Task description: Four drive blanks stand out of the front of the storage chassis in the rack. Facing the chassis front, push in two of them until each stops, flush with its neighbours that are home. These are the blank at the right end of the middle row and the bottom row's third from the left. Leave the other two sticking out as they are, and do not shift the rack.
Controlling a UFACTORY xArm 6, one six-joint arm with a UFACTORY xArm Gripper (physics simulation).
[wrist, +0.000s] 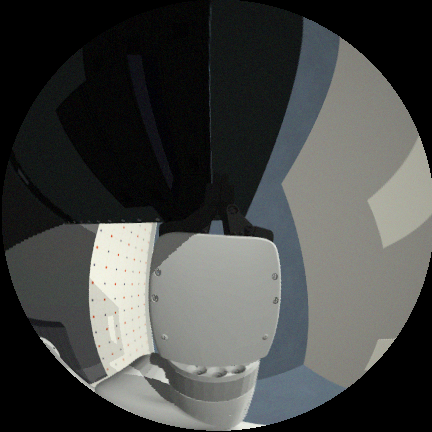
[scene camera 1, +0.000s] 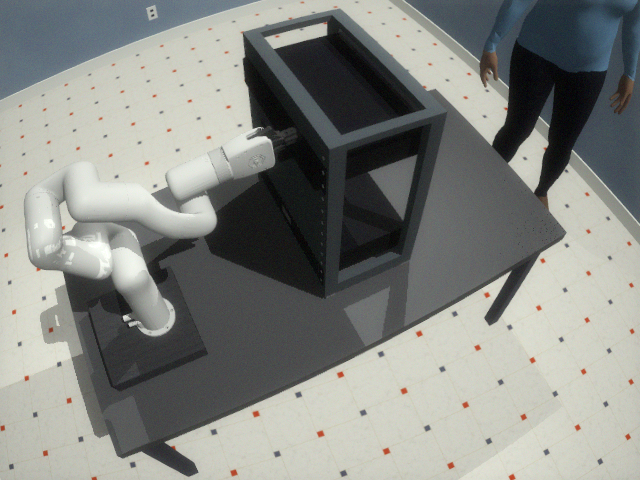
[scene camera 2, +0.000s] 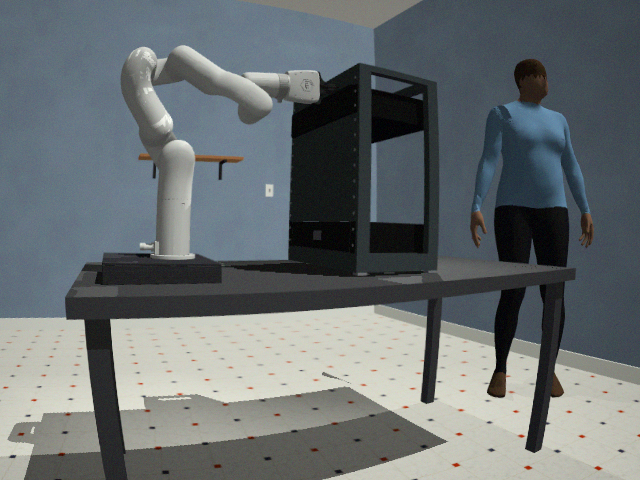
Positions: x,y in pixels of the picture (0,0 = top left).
Scene:
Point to a rack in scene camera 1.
358,109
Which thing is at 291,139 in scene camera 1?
My gripper.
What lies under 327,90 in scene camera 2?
My gripper.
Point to a rack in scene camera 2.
330,189

